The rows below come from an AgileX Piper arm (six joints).
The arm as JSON. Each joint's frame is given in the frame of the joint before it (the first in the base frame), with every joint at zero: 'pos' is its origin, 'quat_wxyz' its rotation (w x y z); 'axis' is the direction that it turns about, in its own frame. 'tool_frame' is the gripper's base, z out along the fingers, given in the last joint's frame.
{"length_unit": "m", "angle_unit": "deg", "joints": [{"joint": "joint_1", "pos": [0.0, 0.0, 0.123], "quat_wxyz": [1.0, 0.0, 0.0, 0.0], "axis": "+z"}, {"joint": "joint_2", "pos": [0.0, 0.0, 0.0], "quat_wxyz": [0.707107, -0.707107, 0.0, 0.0], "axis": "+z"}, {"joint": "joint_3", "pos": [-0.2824, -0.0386, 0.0], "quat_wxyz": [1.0, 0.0, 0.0, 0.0], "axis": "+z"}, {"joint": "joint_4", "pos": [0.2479, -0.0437, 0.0], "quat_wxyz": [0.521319, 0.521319, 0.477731, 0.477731], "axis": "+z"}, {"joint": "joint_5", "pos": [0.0, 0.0, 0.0], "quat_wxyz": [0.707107, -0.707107, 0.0, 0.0], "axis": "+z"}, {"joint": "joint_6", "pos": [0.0, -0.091, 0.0], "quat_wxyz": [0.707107, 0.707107, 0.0, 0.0], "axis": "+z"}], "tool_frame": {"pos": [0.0, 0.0, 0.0], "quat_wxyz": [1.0, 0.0, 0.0, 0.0]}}
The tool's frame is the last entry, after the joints.
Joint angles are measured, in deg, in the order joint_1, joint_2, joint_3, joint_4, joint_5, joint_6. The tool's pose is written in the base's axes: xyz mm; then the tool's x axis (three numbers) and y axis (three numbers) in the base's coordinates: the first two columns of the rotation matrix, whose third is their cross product. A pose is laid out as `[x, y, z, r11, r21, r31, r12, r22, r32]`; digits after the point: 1 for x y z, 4 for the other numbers.
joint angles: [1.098 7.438 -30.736 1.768 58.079 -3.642]
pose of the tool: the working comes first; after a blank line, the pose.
Where each joint sits with the arm in this pose, in the base's axes (m; each line is computed from the numbers above, not from the rounded line before):
joint_1: 0.0000 0.0000 0.1230
joint_2: 0.0000 0.0000 0.1230
joint_3: -0.2750 -0.0053 0.1978
joint_4: -0.0646 -0.0012 0.3360
joint_5: -0.0646 -0.0012 0.3360
joint_6: 0.0143 0.0027 0.2908
the tool: 0.0143 0.0027 0.2908

[14.3, 2.7, 290.8, -0.4939, -0.0567, -0.8677, -0.0653, 0.9975, -0.0280]
